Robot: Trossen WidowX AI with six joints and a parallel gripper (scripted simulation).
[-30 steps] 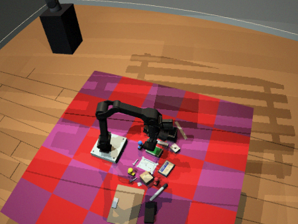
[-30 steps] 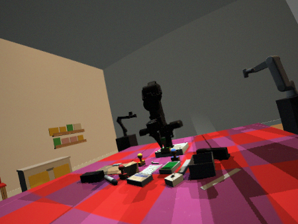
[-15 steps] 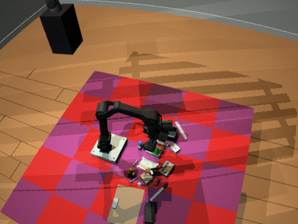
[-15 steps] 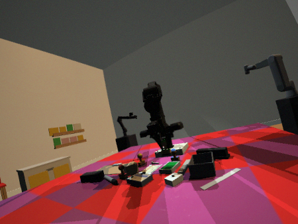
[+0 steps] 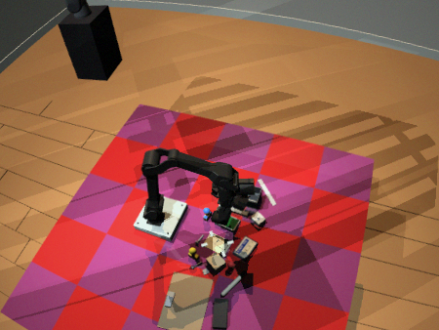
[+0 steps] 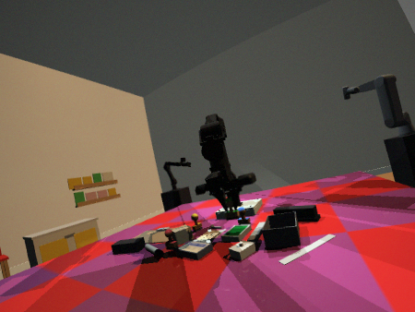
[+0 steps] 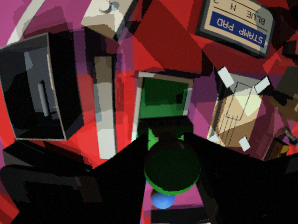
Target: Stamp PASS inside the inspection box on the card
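The green ink pad is 70 mm below my gripper tip. From my gripper tip the other things lie so: green-knobbed stamp right at my gripper tip; then white card 20 mm behind, 100 mm to the right, 80 mm below; then blue-knobbed stamp 90 mm behind, 10 mm to the left, 60 mm below.
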